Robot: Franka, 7 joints.
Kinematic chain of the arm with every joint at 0, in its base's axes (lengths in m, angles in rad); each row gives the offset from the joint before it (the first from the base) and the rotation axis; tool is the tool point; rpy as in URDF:
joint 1: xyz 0 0 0.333 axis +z
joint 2: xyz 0 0 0 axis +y
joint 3: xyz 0 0 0.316 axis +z
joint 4: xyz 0.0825 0 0 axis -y
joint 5: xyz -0.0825 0 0.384 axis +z
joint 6: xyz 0 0 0 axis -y
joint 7: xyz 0.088 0 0 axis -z
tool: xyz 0 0 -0.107 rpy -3.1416 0 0
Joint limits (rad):
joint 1: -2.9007..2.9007
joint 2: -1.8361..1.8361
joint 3: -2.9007..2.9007
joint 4: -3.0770..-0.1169
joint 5: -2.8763..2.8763
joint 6: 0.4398..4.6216
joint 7: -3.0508..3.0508
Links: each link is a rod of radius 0.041 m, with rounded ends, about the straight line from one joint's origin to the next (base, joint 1, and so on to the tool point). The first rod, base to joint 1, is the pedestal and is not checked.
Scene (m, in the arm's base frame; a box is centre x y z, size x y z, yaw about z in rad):
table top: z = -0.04
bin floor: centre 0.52 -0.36 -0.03 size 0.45 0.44 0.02 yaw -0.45
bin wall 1: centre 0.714 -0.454 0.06 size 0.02 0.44 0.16 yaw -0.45
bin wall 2: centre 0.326 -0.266 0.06 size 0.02 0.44 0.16 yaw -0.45
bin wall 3: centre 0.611 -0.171 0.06 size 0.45 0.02 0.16 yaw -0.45
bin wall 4: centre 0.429 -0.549 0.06 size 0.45 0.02 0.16 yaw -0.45
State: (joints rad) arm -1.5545 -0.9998 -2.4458 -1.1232 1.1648 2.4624 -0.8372
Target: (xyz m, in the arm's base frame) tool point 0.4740 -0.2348 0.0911
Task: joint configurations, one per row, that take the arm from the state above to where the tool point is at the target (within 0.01 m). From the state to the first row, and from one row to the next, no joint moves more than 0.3 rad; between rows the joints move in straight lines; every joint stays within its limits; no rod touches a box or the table.
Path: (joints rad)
1: -1.3448 -0.7573 -2.1579 -1.2567 1.1651 2.4068 -0.8372
2: -1.1352 -0.5148 -1.8700 -1.3902 1.1654 2.3513 -0.8372
3: -0.9255 -0.2723 -1.5821 -1.5238 1.1658 2.2957 -0.8372
4: -0.7159 -0.0298 -1.2942 -1.6573 1.1661 2.2401 -0.8372
5: -0.5062 0.2127 -1.0063 -1.7908 1.1664 2.1846 -0.8372
6: -0.2966 0.4552 -0.7184 -1.9243 1.1667 2.1290 -0.8372
7: -0.0869 0.6977 -0.4305 -2.0579 1.1671 2.0734 -0.8372

